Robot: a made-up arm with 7 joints. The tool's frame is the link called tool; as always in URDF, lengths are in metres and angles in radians. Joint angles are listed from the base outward.
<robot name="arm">
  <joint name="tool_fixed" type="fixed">
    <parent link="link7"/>
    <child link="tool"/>
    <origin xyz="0 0 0" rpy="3.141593 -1.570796 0"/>
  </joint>
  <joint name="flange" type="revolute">
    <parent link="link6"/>
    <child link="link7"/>
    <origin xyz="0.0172 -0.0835 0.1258"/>
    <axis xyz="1 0 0"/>
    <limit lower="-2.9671" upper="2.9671"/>
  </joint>
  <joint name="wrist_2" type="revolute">
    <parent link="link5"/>
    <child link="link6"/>
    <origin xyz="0 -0.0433 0.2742"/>
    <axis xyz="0 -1 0"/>
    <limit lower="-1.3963" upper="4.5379"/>
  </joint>
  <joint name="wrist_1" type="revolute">
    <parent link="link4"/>
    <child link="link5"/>
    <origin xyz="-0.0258 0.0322 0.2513"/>
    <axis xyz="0 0 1"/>
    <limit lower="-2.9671" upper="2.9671"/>
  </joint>
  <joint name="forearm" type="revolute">
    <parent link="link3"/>
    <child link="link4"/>
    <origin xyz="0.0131 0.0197 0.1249"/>
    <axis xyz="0 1 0"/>
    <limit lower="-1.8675" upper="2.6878"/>
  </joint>
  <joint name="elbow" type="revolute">
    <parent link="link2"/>
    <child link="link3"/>
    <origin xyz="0 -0.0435 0.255"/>
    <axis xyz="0 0 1"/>
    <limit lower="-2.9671" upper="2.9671"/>
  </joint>
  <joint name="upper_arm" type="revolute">
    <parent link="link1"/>
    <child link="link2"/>
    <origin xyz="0 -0.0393 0.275"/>
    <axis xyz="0 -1 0"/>
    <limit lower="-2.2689" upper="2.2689"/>
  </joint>
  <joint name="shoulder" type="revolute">
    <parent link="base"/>
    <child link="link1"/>
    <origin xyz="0 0 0.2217"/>
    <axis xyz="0 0 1"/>
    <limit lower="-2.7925" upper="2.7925"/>
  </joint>
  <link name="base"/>
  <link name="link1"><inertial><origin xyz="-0.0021 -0.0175 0.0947"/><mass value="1.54"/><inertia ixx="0.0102" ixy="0" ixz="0" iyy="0.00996" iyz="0.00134" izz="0.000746"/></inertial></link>
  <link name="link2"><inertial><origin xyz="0.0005 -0.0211 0.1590"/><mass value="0.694"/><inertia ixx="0.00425" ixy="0" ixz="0" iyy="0.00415" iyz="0.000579" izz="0.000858"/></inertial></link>
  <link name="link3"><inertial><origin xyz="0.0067 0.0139 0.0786"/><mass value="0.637"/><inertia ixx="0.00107" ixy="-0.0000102" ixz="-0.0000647" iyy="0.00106" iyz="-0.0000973" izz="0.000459"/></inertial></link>
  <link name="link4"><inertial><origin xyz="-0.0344 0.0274 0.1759"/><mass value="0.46"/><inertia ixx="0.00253" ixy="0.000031" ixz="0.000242" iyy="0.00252" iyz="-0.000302" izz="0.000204"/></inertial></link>
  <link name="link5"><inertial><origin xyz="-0.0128 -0.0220 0.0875"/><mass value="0.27"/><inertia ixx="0.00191" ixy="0" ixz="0" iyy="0.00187" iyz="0.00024" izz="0.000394"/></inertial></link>
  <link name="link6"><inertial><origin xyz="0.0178 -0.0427 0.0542"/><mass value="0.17"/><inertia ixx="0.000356" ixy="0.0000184" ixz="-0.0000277" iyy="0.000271" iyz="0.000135" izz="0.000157"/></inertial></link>
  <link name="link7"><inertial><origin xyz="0.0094 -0.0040 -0.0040"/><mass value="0.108"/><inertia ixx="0.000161" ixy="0" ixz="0" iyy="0.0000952" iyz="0" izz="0.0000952"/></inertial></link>
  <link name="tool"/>
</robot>
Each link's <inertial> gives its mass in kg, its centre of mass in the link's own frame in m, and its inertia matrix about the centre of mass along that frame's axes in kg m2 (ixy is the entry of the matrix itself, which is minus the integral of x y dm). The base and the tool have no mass. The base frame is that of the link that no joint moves.
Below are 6 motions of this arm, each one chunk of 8 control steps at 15 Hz.
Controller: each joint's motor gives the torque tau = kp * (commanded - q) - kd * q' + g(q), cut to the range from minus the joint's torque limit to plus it. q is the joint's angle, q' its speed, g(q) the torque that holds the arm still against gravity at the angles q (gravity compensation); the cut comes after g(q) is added. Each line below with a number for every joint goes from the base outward.
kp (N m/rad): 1.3 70 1.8 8.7 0.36 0.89 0.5
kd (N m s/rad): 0.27 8 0.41 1.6 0.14 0.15 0.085
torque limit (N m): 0.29 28 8.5 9 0.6 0.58 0.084
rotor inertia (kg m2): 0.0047 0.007 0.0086 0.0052 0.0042 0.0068 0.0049
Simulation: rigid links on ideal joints. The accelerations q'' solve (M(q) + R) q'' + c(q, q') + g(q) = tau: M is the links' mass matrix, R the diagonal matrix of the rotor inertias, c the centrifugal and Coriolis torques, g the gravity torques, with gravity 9.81 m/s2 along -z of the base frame. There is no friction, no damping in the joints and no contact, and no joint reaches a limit. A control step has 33 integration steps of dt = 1/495 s. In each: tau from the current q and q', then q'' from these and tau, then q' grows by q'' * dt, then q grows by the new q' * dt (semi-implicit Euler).
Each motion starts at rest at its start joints. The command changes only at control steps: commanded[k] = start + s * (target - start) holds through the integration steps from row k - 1 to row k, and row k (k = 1, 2, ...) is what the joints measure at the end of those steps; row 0 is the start. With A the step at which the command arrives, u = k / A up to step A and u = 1 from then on. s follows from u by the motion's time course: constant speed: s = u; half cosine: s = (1 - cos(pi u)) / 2; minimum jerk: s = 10 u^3 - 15 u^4 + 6 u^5; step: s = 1 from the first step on.
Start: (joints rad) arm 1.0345 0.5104 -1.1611 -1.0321 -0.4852 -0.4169 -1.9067
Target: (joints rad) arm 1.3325 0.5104 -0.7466 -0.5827 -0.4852 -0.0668 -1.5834
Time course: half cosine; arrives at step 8
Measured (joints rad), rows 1 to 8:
1: 1.0333 0.5104 -1.1595 -1.0295 -0.4880 -0.4139 -1.9047
2: 1.0283 0.5104 -1.1524 -1.0180 -0.4978 -0.4010 -1.8958
3: 1.0177 0.5105 -1.1364 -0.9922 -0.5149 -0.3722 -1.8752
4: 1.0019 0.5108 -1.1096 -0.9500 -0.5360 -0.3263 -1.8410
5: 0.9813 0.5109 -1.0706 -0.8931 -0.5557 -0.2680 -1.7953
6: 0.9579 0.5111 -1.0210 -0.8269 -0.5677 -0.2061 -1.7435
7: 0.9372 0.5112 -0.9670 -0.7604 -0.5691 -0.1500 -1.6925
8: 0.9263 0.5110 -0.9179 -0.7035 -0.5598 -0.1083 -1.6497

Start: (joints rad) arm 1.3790 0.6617 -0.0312 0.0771 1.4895 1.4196 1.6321
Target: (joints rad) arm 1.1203 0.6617 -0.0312 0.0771 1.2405 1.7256 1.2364
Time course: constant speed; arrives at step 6
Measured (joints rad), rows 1 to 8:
1: 1.3781 0.6616 -0.0308 0.0773 1.4863 1.4276 1.6218
2: 1.3749 0.6614 -0.0307 0.0778 1.4775 1.4494 1.5940
3: 1.3687 0.6611 -0.0311 0.0786 1.4628 1.4835 1.5508
4: 1.3589 0.6609 -0.0322 0.0795 1.4425 1.5263 1.4968
5: 1.3454 0.6607 -0.0335 0.0804 1.4177 1.5742 1.4363
6: 1.3277 0.6605 -0.0350 0.0812 1.3893 1.6246 1.3723
7: 1.3065 0.6606 -0.0367 0.0814 1.3613 1.6681 1.3169
8: 1.2830 0.6608 -0.0378 0.0809 1.3366 1.6980 1.2784

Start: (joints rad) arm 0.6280 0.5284 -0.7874 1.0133 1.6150 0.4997 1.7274
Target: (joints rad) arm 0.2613 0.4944 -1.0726 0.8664 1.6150 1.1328 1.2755
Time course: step
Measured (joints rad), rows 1 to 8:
1: 0.6274 0.5118 -0.8039 0.9841 1.6440 0.6004 1.6867
2: 0.6329 0.4993 -0.8266 0.9495 1.6661 0.7630 1.5804
3: 0.6326 0.4933 -0.8539 0.9250 1.6771 0.8986 1.4681
4: 0.6211 0.4905 -0.8853 0.9105 1.6827 0.9921 1.3827
5: 0.5987 0.4893 -0.9188 0.9027 1.6851 1.0509 1.3277
6: 0.5668 0.4891 -0.9523 0.8990 1.6850 1.0856 1.2966
7: 0.5289 0.4897 -0.9844 0.8965 1.6818 1.1057 1.2811
8: 0.4878 0.4908 -1.0148 0.8936 1.6752 1.1174 1.2746

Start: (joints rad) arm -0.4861 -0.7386 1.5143 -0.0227 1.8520 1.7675 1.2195
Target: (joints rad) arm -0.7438 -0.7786 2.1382 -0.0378 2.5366 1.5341 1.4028
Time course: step
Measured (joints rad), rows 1 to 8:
1: -0.4902 -0.7505 1.6132 -0.0175 1.8914 1.7309 1.2461
2: -0.4944 -0.7666 1.7463 -0.0158 1.9738 1.6713 1.2940
3: -0.4981 -0.7762 1.8542 -0.0184 2.0594 1.6192 1.3377
4: -0.5049 -0.7800 1.9347 -0.0214 2.1389 1.5813 1.3689
5: -0.5166 -0.7806 1.9930 -0.0234 2.2101 1.5569 1.3881
6: -0.5333 -0.7800 2.0347 -0.0245 2.2719 1.5427 1.3983
7: -0.5542 -0.7792 2.0643 -0.0255 2.3239 1.5355 1.4030
8: -0.5785 -0.7787 2.0855 -0.0267 2.3663 1.5323 1.4047

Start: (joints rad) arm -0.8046 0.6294 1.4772 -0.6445 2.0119 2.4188 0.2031
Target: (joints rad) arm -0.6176 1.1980 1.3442 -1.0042 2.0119 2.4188 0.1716
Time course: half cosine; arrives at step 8
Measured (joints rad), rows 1 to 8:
1: -0.8037 0.6356 1.4864 -0.6439 2.0033 2.4171 0.2028
2: -0.8005 0.6599 1.5155 -0.6460 1.9739 2.4104 0.2014
3: -0.7946 0.7099 1.5596 -0.6590 1.9253 2.3981 0.1985
4: -0.7868 0.7858 1.6025 -0.6889 1.8726 2.3827 0.1943
5: -0.7784 0.8802 1.6248 -0.7343 1.8339 2.3684 0.1893
6: -0.7702 0.9799 1.6113 -0.7883 1.8220 2.3590 0.1843
7: -0.7620 1.0700 1.5558 -0.8428 1.8410 2.3569 0.1799
8: -0.7516 1.1369 1.4606 -0.8923 1.8897 2.3629 0.1767

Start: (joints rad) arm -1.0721 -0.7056 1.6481 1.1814 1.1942 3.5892 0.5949
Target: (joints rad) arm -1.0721 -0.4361 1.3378 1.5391 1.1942 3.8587 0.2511
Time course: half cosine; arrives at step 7
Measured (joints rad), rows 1 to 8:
1: -1.0737 -0.7008 1.6425 1.1837 1.1944 3.5917 0.5923
2: -1.0806 -0.6830 1.6234 1.1950 1.1936 3.6017 0.5806
3: -1.0949 -0.6492 1.5903 1.2218 1.1904 3.6234 0.5536
4: -1.1151 -0.6025 1.5497 1.2653 1.1855 3.6573 0.5097
5: -1.1359 -0.5507 1.5098 1.3205 1.1809 3.7003 0.4532
6: -1.1511 -0.5033 1.4770 1.3791 1.1781 3.7462 0.3925
7: -1.1550 -0.4698 1.4544 1.4315 1.1777 3.7869 0.3384
8: -1.1454 -0.4515 1.4384 1.4716 1.1801 3.8175 0.2984

